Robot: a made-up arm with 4 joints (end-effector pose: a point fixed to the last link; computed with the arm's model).
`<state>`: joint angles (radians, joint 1 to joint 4).
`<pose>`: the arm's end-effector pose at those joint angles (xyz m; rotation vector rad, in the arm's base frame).
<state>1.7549 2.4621 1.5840 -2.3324</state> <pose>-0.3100 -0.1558 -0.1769 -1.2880 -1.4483 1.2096</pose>
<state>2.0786 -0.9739 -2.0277 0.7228</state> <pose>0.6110 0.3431 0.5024 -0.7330 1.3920 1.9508</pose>
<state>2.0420 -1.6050 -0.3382 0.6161</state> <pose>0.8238 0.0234 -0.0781 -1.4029 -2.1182 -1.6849</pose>
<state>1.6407 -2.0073 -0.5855 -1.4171</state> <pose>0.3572 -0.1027 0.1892 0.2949 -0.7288 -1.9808</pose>
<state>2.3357 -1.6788 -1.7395 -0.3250</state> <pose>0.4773 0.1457 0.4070 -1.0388 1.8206 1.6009</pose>
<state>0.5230 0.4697 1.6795 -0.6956</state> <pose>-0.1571 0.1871 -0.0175 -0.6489 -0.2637 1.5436</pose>
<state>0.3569 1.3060 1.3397 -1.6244</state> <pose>-0.1686 0.2355 0.2254 -0.3340 0.1428 1.4752</pose>
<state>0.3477 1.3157 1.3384 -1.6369</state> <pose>-0.1671 0.2356 0.2291 -0.3285 0.1539 1.4785</pose>
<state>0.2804 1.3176 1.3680 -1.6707</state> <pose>-0.1624 0.2481 0.2379 -0.3267 0.2112 1.4886</pose>
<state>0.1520 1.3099 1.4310 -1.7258</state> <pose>-0.1541 0.2734 0.2505 -0.3295 0.3151 1.5076</pose>
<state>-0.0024 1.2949 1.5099 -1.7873</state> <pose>-0.1446 0.3039 0.2622 -0.3358 0.4359 1.5343</pose>
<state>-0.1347 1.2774 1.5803 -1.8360</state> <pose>-0.1375 0.3299 0.2696 -0.3435 0.5349 1.5616</pose>
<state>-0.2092 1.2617 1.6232 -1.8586</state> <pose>-0.1352 0.3448 0.2719 -0.3509 0.5875 1.5794</pose>
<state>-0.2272 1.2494 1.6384 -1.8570</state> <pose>-0.1366 0.3495 0.2704 -0.3576 0.5972 1.5847</pose>
